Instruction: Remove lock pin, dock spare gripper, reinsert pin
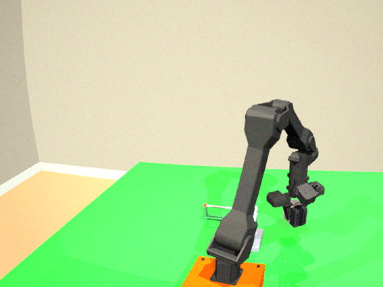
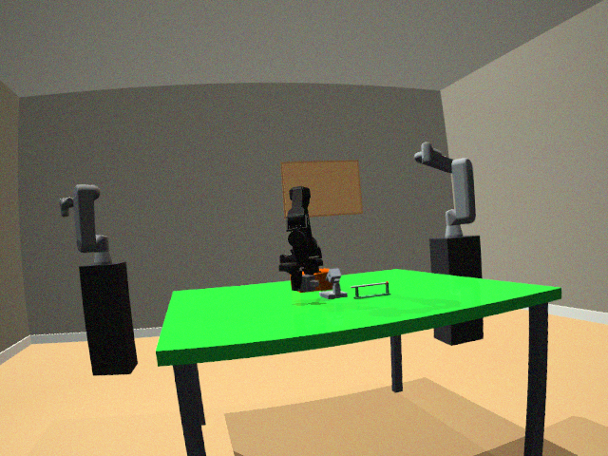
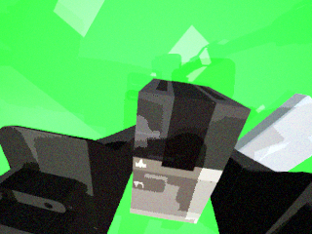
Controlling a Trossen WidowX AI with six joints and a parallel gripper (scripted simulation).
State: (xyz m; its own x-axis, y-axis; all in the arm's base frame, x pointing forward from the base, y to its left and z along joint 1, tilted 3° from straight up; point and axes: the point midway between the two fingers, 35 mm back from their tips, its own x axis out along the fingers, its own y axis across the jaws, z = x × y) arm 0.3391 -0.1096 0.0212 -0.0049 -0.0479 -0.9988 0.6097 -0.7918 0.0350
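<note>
Right now my gripper tip is 6 cm past the socket and 13 cm to the right of it. Also, from my gripper tip: pin cradle 5 cm ahead, 25 cm to the left, 3 cm below; spare gripper 1 cm ahead, 1 cm to the left, 2 cm above.
</note>
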